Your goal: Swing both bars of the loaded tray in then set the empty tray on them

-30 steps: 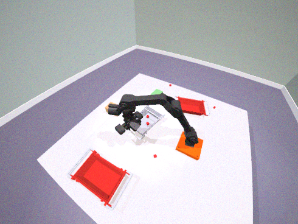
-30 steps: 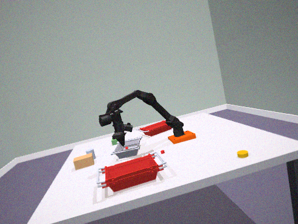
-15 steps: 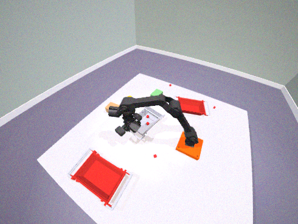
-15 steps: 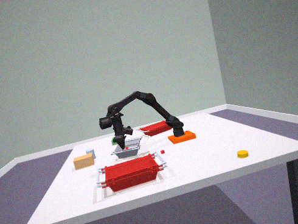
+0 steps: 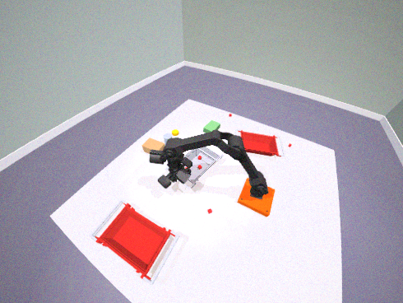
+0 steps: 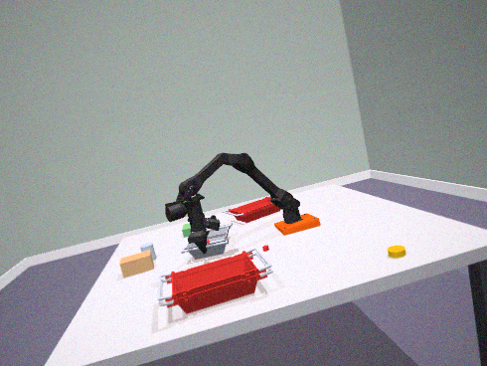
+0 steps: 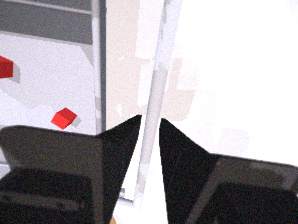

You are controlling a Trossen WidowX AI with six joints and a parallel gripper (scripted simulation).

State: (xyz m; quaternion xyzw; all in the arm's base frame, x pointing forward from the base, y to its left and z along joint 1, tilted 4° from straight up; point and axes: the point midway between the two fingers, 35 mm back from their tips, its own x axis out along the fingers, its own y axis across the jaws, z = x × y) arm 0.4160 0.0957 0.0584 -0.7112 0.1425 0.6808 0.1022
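The red tray is 38 cm behind my gripper tip, 45 cm to the right of it and 1 cm above it. The rest, counted from my gripper tip: grey cylinder: 20 cm ahead, 26 cm to the right; small red cube: 21 cm behind, 8 cm to the left, 3 cm below; tan box: 26 cm ahead, 16 cm to the right, 1 cm below.
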